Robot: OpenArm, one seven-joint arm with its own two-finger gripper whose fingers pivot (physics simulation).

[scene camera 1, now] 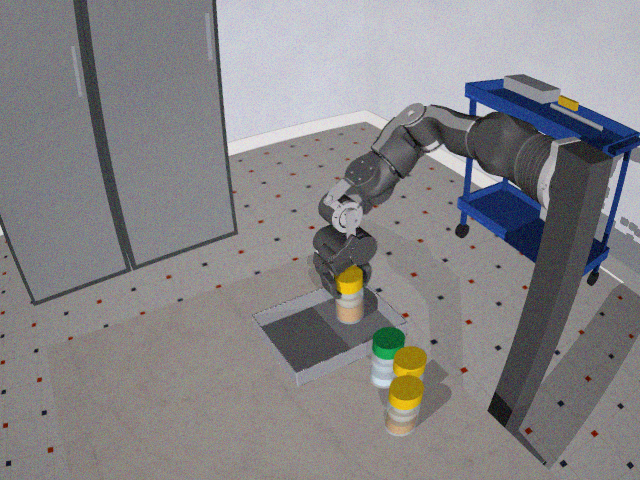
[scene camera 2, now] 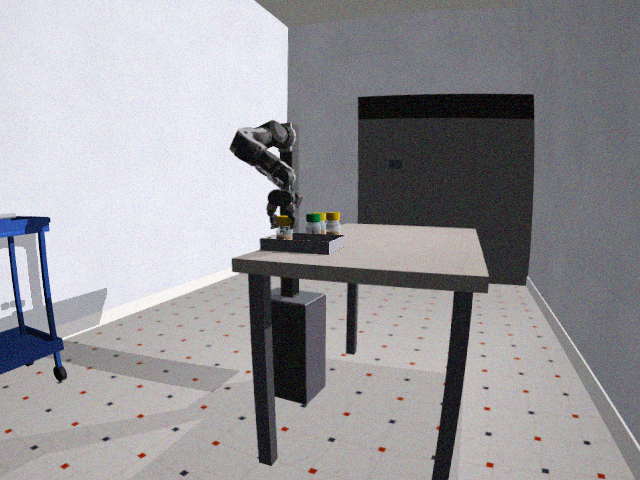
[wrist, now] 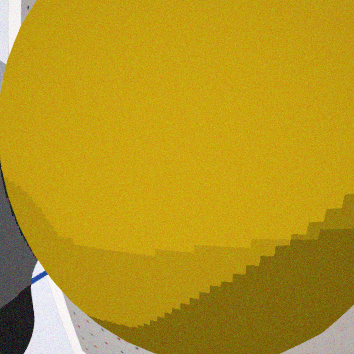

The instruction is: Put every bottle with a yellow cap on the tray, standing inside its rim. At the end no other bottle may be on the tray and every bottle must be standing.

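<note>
My gripper [scene camera 1: 350,286] [scene camera 2: 283,223] points down and is shut on a yellow-capped bottle [scene camera 1: 349,301] [scene camera 2: 284,230]. The bottle is upright inside the tray's outline, near its back right corner; its base is at or just above the tray floor, I cannot tell which. Its cap [wrist: 175,150] fills most of the wrist view. The grey tray [scene camera 1: 330,362] [scene camera 2: 294,246] has a low rim. Beside it stand a green-capped bottle [scene camera 1: 387,345] [scene camera 2: 313,223], a second yellow-capped bottle [scene camera 1: 409,360] [scene camera 2: 323,223], partly hidden, and a third yellow-capped bottle [scene camera 1: 405,403] [scene camera 2: 333,223].
The three standing bottles are close together on the table [scene camera 1: 180,392] [scene camera 2: 413,248], with the green-capped one nearest the tray's rim. The arm's dark post [scene camera 1: 558,268] rises at the right in the first scene view. A blue cart [scene camera 1: 467,90] [scene camera 2: 31,347] stands apart from the table.
</note>
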